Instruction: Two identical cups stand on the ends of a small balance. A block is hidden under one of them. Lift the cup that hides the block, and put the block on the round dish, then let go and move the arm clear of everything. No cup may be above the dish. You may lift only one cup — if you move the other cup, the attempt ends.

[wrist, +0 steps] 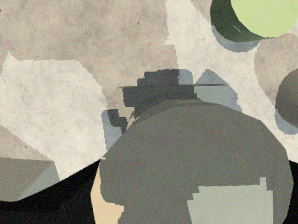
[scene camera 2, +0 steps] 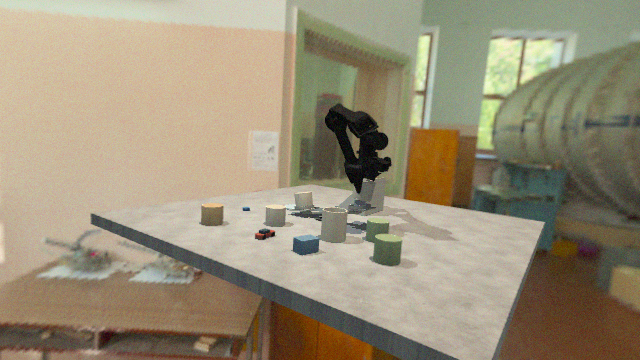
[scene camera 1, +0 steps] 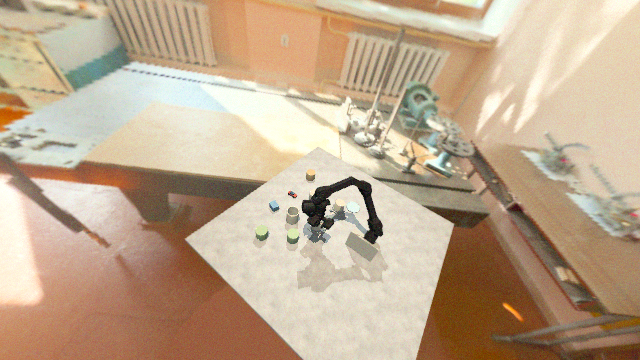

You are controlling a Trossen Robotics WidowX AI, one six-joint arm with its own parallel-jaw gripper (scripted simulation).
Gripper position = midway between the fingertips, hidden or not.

My gripper (scene camera 2: 363, 192) carries a grey cup (wrist: 183, 153).
My gripper also shows in the wrist view (wrist: 183, 158).
